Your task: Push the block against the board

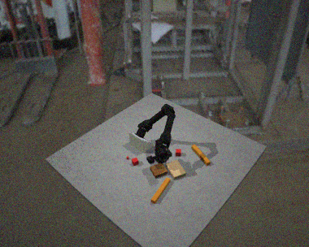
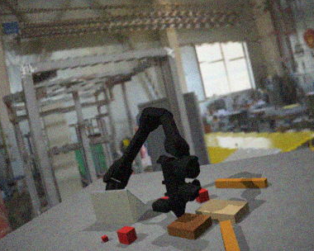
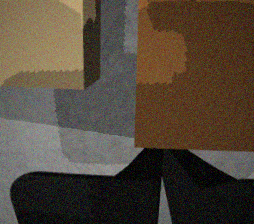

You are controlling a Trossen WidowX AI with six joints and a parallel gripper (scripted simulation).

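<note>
The brown block lies 5 cm to the right of my gripper tip, 5 cm ahead of it and 1 cm above it. The rest, counted from my gripper tip: tan block 13 cm ahead, 5 cm to the left, 1 cm above; then red piece 22 cm behind, 14 cm to the right.
</note>
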